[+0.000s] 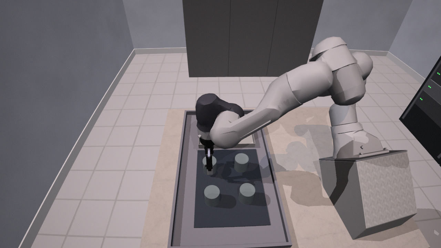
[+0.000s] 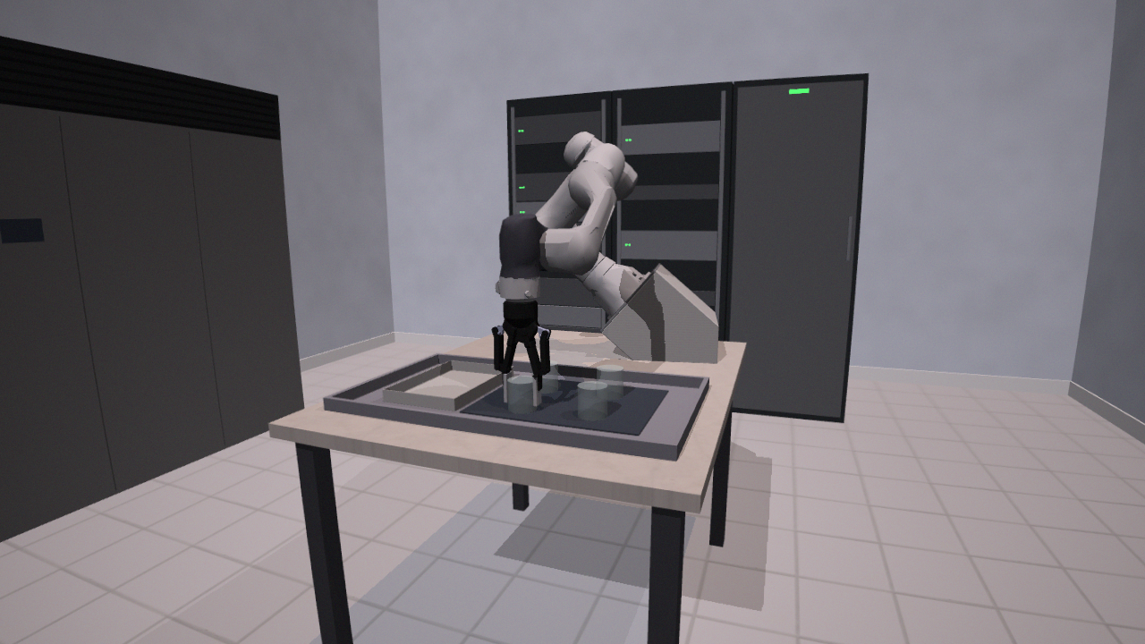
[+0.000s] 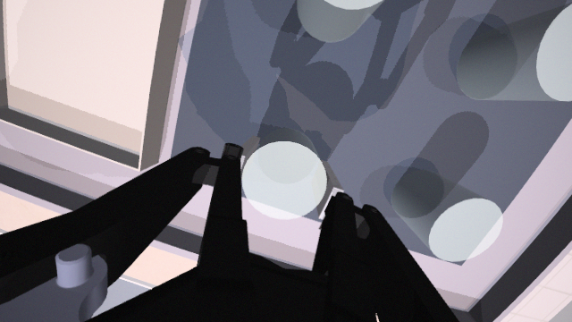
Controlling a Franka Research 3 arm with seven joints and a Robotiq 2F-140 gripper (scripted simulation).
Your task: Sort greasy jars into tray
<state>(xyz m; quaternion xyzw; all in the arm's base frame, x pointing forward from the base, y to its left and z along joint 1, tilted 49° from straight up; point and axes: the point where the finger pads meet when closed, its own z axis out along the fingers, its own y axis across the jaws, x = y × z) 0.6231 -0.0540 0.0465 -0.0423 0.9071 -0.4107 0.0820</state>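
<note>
Right now the shallow tray is 9 cm behind my hand, 24 cm to the right of it and 4 cm below it. From my hand the other things lie so: dark drying mat: 9 cm behind, 8 cm to the left, 5 cm below.
</note>
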